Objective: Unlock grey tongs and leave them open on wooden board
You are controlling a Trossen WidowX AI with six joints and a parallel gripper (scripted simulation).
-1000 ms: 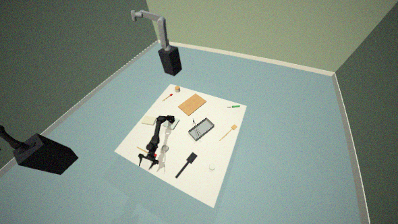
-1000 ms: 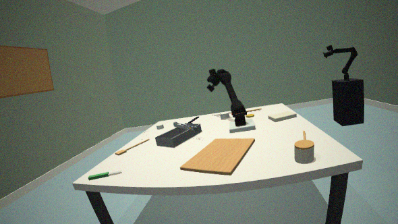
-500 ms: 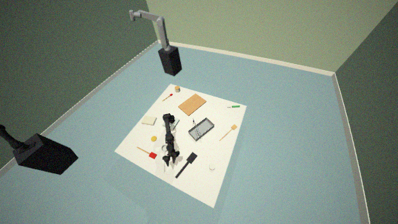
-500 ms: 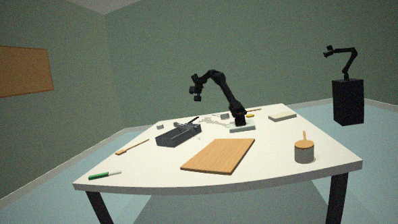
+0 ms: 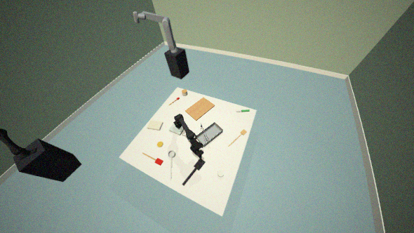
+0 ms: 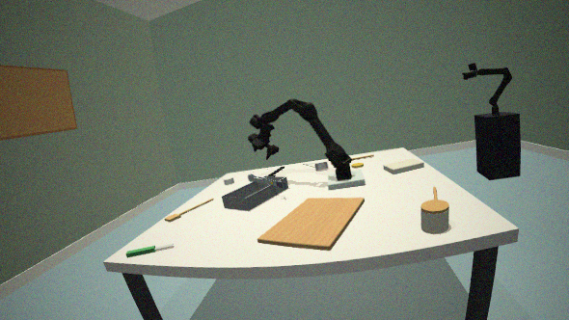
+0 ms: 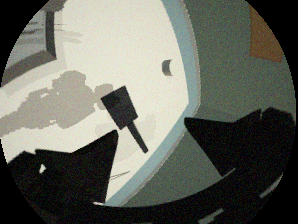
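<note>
Now: gripper tip 33 cm to the right of the roasting tin, 12 cm above it and 8 cm past it. Also, from my gripper tip: black spatula: 15 cm below, 11 cm to the right; red spatula: 46 cm behind, 25 cm to the right, 14 cm below; wooden board: 62 cm to the left, 42 cm behind, 14 cm below.
</note>
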